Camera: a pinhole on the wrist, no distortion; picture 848 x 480 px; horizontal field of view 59.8 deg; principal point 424.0 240.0 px. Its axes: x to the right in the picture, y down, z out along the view. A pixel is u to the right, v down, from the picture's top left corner.
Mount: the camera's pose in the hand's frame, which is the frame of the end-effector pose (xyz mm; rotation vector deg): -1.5 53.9 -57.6 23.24 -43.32 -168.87
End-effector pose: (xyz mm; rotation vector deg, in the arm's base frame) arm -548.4 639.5 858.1 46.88 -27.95 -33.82
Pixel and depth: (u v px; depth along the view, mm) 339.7 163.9 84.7
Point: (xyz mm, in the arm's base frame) -536.8 698.4 942.8
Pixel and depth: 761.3 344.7 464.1
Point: -931.0 788.4 1130.7
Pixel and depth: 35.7 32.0 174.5
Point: -516.7 670.5 1066.4
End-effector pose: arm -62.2 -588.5 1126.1 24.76 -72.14 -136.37
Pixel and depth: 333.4 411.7 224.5
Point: -80.6 -513.9 1314.5
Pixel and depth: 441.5 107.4 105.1
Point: -18.6 -617.6 1239.5
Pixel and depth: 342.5 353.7 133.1
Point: -51.6 -579.3 1248.1
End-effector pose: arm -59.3 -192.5 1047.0 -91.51 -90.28 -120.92
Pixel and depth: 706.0 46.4 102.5
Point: 44.6 -277.2 1076.8
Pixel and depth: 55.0 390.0 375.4
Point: 242.1 6.3 1208.6
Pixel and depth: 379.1 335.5 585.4
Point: 475.8 -26.4 1100.9
